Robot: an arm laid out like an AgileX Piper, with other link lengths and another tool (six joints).
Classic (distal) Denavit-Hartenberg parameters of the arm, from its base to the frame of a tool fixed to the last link. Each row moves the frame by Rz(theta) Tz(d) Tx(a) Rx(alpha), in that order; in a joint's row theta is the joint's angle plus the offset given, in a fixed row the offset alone. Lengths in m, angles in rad.
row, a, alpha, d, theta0
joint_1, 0, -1.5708, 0.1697, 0
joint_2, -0.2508, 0, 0, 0.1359
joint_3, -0.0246, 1.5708, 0, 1.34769
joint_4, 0, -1.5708, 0.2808, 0
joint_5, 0, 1.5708, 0, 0
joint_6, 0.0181, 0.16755, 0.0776, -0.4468
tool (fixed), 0, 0, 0.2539, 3.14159
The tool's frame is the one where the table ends.
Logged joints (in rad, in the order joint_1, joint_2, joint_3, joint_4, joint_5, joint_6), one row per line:
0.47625 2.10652 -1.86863 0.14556 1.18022 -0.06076
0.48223 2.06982 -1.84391 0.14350 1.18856 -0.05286
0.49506 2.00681 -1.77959 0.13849 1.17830 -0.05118
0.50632 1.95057 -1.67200 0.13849 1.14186 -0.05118
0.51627 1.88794 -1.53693 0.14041 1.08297 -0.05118
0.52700 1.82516 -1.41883 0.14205 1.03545 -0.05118
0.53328 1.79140 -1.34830 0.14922 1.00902 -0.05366
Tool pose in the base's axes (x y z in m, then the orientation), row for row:
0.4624 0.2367 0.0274 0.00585 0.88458 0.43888 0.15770
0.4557 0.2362 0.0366 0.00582 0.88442 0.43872 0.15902
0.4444 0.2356 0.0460 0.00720 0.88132 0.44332 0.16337
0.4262 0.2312 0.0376 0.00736 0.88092 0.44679 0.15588
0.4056 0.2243 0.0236 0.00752 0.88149 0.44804 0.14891
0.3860 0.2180 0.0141 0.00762 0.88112 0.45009 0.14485
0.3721 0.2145 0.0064 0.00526 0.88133 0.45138 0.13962
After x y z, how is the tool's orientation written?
As a quaternion, w x y z.
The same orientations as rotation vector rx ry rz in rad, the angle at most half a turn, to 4 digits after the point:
2.7687 1.3737 0.4936
2.7682 1.3732 0.4977
2.7561 1.3864 0.5109
2.7546 1.3971 0.4874
2.7561 1.4009 0.4656
2.7548 1.4072 0.4529
2.7595 1.4133 0.4372

